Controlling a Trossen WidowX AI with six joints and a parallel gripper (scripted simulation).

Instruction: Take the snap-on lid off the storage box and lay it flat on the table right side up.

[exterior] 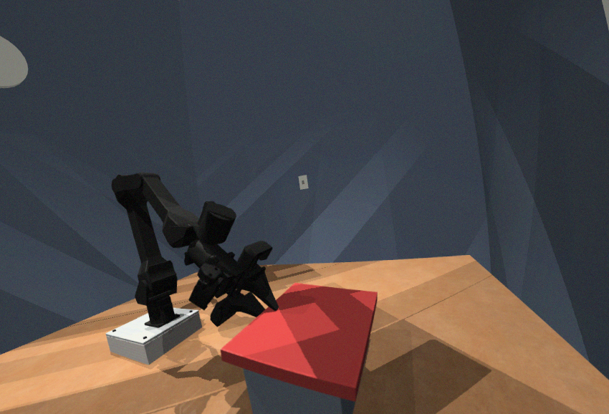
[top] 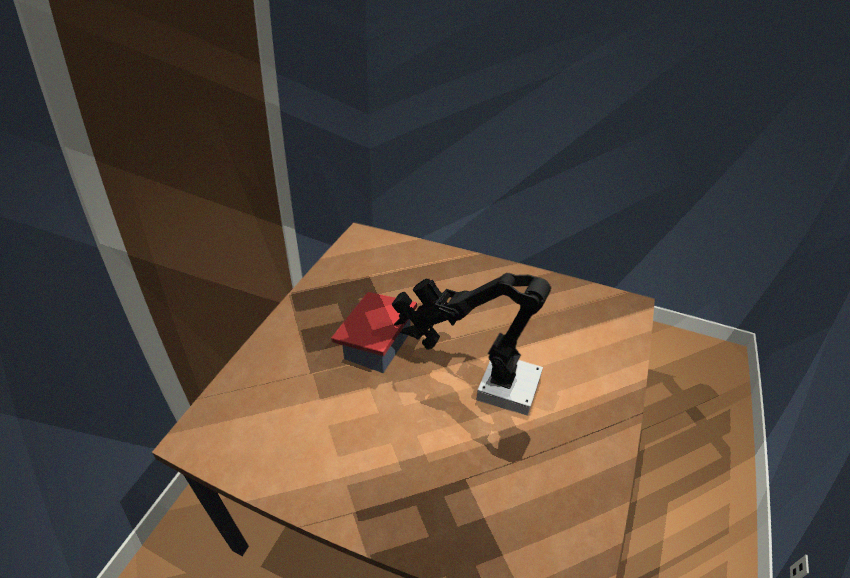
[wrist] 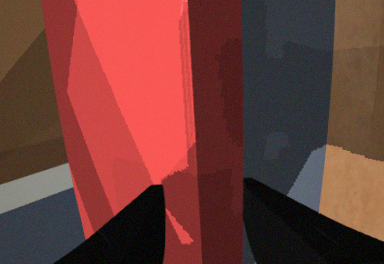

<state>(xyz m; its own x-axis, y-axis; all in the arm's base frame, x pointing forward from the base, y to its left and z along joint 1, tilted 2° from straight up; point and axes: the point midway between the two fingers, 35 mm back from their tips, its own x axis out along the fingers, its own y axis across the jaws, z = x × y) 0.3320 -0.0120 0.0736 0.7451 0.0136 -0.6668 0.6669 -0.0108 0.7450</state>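
The red lid lies 8 cm ahead of my gripper tip. Round my gripper tip: grey-blue storage box: 7 cm ahead, 6 cm below.
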